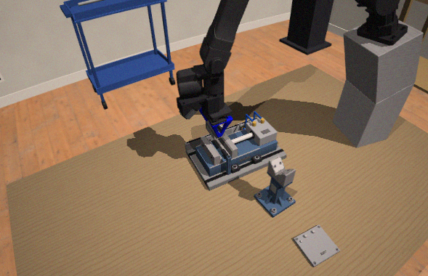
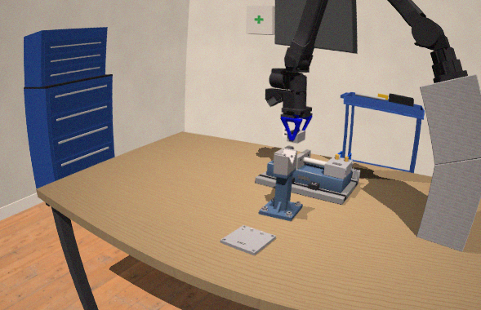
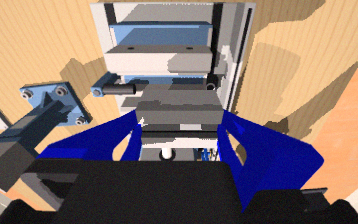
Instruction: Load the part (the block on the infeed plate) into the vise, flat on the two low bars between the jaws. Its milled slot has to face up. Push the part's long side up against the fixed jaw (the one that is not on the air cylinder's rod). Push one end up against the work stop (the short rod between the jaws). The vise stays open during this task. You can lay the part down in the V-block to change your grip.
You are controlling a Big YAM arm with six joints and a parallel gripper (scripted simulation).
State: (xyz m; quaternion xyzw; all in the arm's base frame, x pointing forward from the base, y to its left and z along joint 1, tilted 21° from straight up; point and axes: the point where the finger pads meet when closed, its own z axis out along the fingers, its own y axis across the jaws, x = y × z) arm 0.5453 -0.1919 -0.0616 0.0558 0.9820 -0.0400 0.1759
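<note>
My gripper is now 10 mm below the part. The rest, counted from my hand: moving jaw: 30 mm behind, 20 mm to the left, 60 mm below; work stop rod: 10 mm ahead, 70 mm to the left, 50 mm below; fixed jaw: 30 mm ahead, 20 mm to the left, 60 mm below.
</note>
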